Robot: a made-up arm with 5 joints.
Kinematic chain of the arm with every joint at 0, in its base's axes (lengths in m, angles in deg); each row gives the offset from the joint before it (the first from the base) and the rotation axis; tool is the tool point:
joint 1: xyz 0 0 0.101 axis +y
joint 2: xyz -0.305 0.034 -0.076 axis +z
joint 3: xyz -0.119 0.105 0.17 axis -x
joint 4: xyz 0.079 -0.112 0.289 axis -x
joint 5: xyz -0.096 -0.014 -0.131 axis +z
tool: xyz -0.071 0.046 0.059
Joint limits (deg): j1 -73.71..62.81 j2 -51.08..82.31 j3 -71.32..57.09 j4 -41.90..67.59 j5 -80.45..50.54
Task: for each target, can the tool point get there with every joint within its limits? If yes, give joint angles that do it. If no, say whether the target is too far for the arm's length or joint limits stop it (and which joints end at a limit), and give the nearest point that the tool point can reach.
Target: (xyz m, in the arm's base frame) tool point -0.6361 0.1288 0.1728
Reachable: yes | joints -21.24 43.12 39.83 -21.65 -63.58
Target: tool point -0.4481 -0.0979 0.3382
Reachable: yes | joints 2.64 11.07 -25.01 53.60 -28.86
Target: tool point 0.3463 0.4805 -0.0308
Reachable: no: joint limits stop it (at a limit: joint 1, joint 2, joint 3, joint 4) | nearest point 0.1768 0.3279 0.3218 | short by 0.420 m
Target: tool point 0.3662 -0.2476 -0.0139
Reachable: no: joint limits stop it (at a limit: joint 1, joint 2, joint 4, joint 5) | nearest point 0.1168 -0.2128 0.2693 | short by 0.379 m
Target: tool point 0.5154 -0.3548 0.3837
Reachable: no: joint limits stop it (at a limit: joint 1, joint 2, joint 4, joint 5) | nearest point 0.2263 -0.1984 0.4450 | short by 0.334 m
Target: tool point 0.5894 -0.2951 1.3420
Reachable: no: too far | nearest point 0.1241 -0.1287 0.8019 | short by 0.732 m
